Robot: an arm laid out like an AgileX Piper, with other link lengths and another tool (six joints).
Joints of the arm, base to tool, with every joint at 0 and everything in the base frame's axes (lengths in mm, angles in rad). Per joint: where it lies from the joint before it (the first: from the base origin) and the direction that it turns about. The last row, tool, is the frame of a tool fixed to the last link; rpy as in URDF.
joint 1: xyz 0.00 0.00 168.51 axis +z
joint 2: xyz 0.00 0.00 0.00 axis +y
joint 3: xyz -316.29 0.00 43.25 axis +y
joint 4: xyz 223.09 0.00 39.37 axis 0.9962 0 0.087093
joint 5: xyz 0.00 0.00 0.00 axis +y
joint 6: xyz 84.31 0.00 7.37 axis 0.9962 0 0.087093
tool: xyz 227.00 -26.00 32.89 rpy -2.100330 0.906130 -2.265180
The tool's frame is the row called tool.
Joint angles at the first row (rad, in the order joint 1, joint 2, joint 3, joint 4, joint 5, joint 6):
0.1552, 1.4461, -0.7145, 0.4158, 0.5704, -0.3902
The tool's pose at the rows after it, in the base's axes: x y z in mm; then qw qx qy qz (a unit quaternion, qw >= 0):
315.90, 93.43, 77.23, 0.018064, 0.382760, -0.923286, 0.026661
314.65, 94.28, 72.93, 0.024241, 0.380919, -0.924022, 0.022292
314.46, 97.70, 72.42, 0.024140, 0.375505, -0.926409, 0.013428
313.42, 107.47, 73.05, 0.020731, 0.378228, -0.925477, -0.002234
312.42, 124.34, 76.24, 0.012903, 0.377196, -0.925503, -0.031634
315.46, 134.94, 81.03, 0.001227, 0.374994, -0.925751, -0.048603
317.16, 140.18, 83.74, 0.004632, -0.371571, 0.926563, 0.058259
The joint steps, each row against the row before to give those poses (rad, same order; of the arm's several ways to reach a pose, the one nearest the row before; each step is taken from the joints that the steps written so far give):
0.0000, 0.0260, 0.0000, 0.0000, 0.0000, -0.0001
0.0000, 0.0140, 0.0000, 0.0071, 0.0000, 0.0000
0.0000, 0.0042, 0.0000, 0.0233, 0.0000, -0.0027
0.0000, 0.0048, 0.0000, 0.0581, 0.0074, -0.0435
0.0000, 0.0050, 0.0000, 0.1009, 0.0135, -0.0626
0.0000, 0.0005, 0.0000, 0.0709, 0.0001, -0.0458
0.0000, 0.0000, 0.0000, 0.0367, 0.0000, -0.0187

